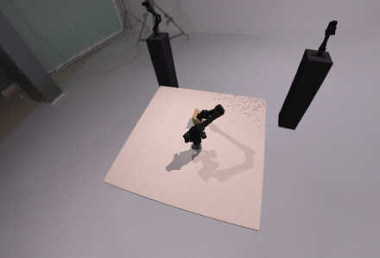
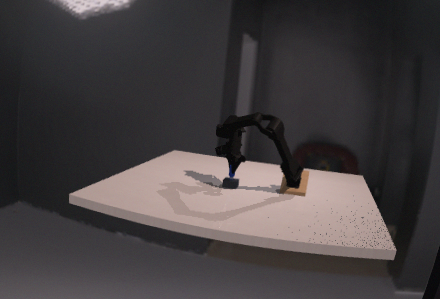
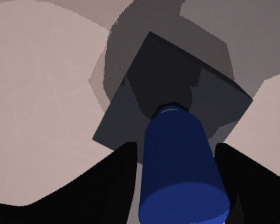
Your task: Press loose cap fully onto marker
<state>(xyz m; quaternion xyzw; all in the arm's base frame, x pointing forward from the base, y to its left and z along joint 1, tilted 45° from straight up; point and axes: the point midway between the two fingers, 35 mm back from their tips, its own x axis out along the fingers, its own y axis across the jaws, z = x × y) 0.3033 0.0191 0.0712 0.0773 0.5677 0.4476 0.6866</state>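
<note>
Right now the blue cap is 1 cm above my gripper tip. Also, from my gripper tip: holder block (5 cm below).
</note>
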